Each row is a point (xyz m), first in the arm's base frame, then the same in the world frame.
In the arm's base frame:
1: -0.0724 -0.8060 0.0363
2: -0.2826 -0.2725 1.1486
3: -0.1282 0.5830 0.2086
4: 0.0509 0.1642 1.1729
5: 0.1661 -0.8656 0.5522
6: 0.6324 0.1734 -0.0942
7: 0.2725 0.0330 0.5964
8: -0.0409 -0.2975 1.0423
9: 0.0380 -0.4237 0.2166
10: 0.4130 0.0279 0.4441
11: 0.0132 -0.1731 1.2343
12: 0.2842 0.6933 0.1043
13: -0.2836 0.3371 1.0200
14: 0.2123 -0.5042 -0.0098
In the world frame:
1: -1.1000 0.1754 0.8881
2: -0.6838 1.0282 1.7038
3: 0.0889 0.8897 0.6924
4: -0.1390 0.9581 1.7320
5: -1.0089 0.1681 1.4522
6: 0.0914 -0.0226 0.7682
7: -0.1730 0.4881 1.3117
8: -0.5921 0.7796 1.6934
9: -0.7044 0.3249 0.9972
10: -0.1161 0.3107 1.2209
11: -0.4478 0.8680 1.8565
12: 0.3823 0.5628 0.7081
13: -0.1607 1.2395 1.4396
14: -0.7000 0.0576 0.8682

